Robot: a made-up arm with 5 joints.
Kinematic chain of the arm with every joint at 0, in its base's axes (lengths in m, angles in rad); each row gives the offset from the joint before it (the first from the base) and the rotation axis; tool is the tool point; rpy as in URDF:
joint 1: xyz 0.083 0 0.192 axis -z
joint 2: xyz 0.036 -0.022 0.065 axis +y
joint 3: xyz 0.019 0 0.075 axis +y
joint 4: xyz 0.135 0 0.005 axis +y
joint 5: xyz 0.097 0.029 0 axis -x
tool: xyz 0 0 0 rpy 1.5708 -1.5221 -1.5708
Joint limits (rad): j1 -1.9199..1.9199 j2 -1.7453..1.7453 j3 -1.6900..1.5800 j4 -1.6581..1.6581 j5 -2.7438..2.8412
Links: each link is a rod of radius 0.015 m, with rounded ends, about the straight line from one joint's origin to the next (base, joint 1, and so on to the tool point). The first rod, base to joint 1, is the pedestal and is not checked.
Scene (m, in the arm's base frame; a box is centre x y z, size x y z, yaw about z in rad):
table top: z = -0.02
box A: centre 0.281 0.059 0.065 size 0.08 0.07 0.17 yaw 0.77
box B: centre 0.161 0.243 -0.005 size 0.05 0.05 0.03 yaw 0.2
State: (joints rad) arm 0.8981 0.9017 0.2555 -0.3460 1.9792
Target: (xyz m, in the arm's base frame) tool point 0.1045 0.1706 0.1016
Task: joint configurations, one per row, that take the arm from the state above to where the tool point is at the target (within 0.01 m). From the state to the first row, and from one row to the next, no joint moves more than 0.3 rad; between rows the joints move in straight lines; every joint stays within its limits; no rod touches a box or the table.
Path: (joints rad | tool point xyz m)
1: 0.6182 0.9034 0.5204 -0.3330 1.8765 | 0.2306 -0.0964 0.0696
2: 0.3382 0.9051 0.7853 -0.3201 1.7738 | 0.1937 -0.0315 0.0587
3: 0.0583 0.9069 1.0502 -0.3071 1.6711 | 0.1362 0.0039 0.0646
4: -0.2216 0.9086 1.3151 -0.2942 1.5684 | 0.0763 0.0057 0.0870
5: -0.5016 0.9103 1.5800 -0.2812 1.4657 | 0.0312 -0.0204 0.1243
6: -0.7274 0.7986 1.4022 -0.2822 1.5941 | 0.0742 0.0015 0.0925
7: -0.9531 0.6869 1.2243 -0.2832 1.7225 | 0.1076 0.0467 0.0772
8: -1.1789 0.5752 1.0465 -0.2842 1.8508 | 0.1198 0.1074 0.0801
9: -1.4047 0.4635 0.8687 -0.2852 1.9792 | 0.1045 0.1706 0.1016

